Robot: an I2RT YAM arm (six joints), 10 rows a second.
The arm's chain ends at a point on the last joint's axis. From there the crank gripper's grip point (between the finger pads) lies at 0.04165 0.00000 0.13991 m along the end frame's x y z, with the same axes.
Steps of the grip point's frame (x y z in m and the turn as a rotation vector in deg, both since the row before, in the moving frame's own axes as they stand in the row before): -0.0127, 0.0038, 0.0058, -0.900, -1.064, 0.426; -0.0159, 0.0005, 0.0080, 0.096, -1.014, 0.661; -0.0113, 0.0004, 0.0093, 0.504, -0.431, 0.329; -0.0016, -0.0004, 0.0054, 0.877, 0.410, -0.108; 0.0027, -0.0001, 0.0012, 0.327, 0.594, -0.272
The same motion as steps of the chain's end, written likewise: -0.0101, 0.0013, 0.0051, -0.900, -1.064, 0.426; -0.0134, 0.0003, 0.0073, 0.096, -1.014, 0.661; -0.0102, 0.0014, 0.0090, 0.504, -0.431, 0.329; -0.0026, 0.0018, 0.0057, 0.877, 0.410, -0.108; 0.0013, 0.0009, 0.0016, 0.327, 0.594, -0.272
